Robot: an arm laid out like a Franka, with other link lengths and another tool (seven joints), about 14 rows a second.
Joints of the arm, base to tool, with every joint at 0 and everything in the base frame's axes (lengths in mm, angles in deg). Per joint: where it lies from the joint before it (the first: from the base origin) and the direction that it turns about. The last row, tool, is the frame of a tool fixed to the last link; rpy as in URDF.
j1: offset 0 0 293.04 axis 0 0 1
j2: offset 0 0 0 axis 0 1 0
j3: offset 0 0 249.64 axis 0 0 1
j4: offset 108.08 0 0 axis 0 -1 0
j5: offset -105.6 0 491.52 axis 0 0 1
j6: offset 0 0 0 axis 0 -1 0
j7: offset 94.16 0 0 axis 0 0 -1
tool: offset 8 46 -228.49 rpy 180 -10.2 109.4
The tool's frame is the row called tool.
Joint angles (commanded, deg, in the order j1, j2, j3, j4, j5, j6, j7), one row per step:
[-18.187, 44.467, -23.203, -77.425, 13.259, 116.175, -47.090]
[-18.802, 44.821, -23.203, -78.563, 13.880, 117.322, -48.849]
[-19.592, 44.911, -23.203, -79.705, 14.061, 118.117, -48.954]
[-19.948, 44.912, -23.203, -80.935, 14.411, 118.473, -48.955]
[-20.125, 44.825, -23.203, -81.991, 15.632, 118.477, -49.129]
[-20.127, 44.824, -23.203, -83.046, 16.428, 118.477, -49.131]
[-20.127, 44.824, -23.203, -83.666, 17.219, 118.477, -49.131]
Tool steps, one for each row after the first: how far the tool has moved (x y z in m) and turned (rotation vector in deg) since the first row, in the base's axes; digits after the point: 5 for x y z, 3 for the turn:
[-0.01081, -0.00603, -0.01342, 0.504, 0.048, 0.608]
[-0.02287, -0.01415, -0.02393, 0.755, 0.327, -0.430]
[-0.03265, -0.01570, -0.03432, 1.417, 0.801, -1.285]
[-0.03849, -0.01306, -0.04194, 2.713, 0.769, -2.227]
[-0.04427, -0.00911, -0.05067, 3.767, 1.086, -2.959]
[-0.04692, -0.00616, -0.05561, 4.567, 1.072, -3.567]

